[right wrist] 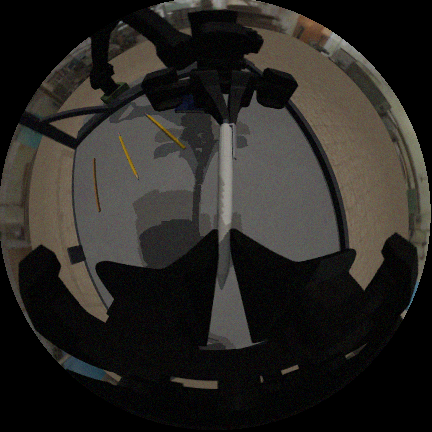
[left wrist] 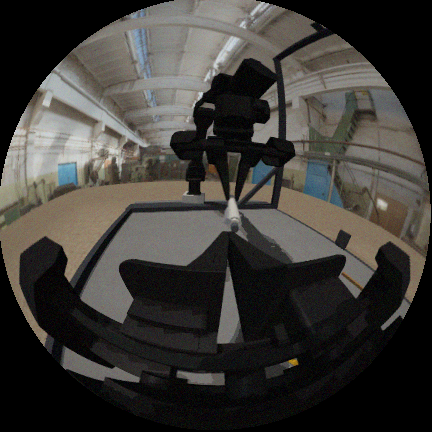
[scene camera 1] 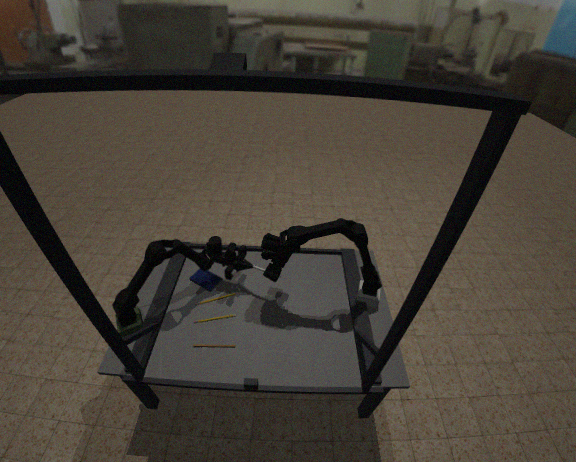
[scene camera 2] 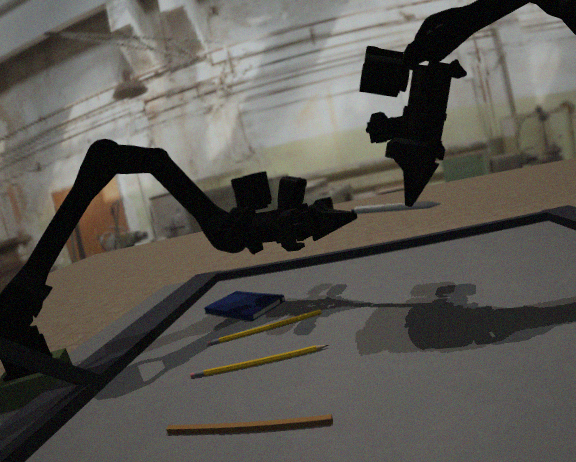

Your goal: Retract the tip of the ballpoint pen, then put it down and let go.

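Seen in the pictures: left gripper, fingertip midpoint: (right wrist: 229,130) (left wrist: 226,236) (scene camera 1: 253,266) (scene camera 2: 356,215); right gripper, fingertip midpoint: (right wrist: 223,234) (left wrist: 231,200) (scene camera 2: 409,205); left arm's base at its link origin: (right wrist: 111,89) (scene camera 1: 128,319); right arm's base at its link origin: (left wrist: 193,192) (scene camera 1: 369,289).
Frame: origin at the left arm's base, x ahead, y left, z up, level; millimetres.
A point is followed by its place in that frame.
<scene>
The ballpoint pen (scene camera 1: 258,268) @(z 110, x 588, y -79 mm) (scene camera 2: 382,207) @(z 108, x 600, y -95 mm) (left wrist: 231,214) @(z 113, x 582, y -59 mm) (right wrist: 226,175) @(z 111, x 604, y -90 mm) is whitish with a grey tip end and a clip, and lies level in the air above the table. My right gripper (scene camera 2: 410,204) @(z 104, x 629, y -125 mm) (left wrist: 231,200) @(z 104, x 629, y -125 mm) (right wrist: 223,234) @(z 104, x 629, y -125 mm) is shut on the pen near its tip end, fingers pointing down in scene camera 2. My left gripper (scene camera 1: 251,266) @(z 99, x 577, y -49 mm) (scene camera 2: 355,214) @(z 99, x 577, y -49 mm) (left wrist: 226,236) @(z 99, x 577, y -49 mm) (right wrist: 229,130) @(z 99, x 577, y -49 mm) is shut and empty; its fingertips are at the pen's button end and appear to touch it. The button is hidden in the right wrist view, and whether the tip is out is too small to tell.
On the grey table (scene camera 1: 300,360) @(z -40, x 576, y -481 mm) (scene camera 2: 425,420) @(z -40, x 439, y -357 mm) lie a blue notebook (scene camera 1: 204,279) @(z -28, x 371, y 92 mm) (scene camera 2: 244,305) @(z -28, x 378, y 72 mm), two yellow pencils (scene camera 2: 267,327) @(z -35, x 387, y -43 mm) (scene camera 2: 260,361) @(z -35, x 347, y -143 mm) and an orange-brown stick (scene camera 1: 214,346) @(z -35, x 295, y -265 mm) (scene camera 2: 250,425) @(z -33, x 301, y -267 mm). The notebook lies below the left gripper. Dark frame posts (scene camera 1: 450,215) @(z 770, x 728, y -682 mm) rise at the table's sides.
</scene>
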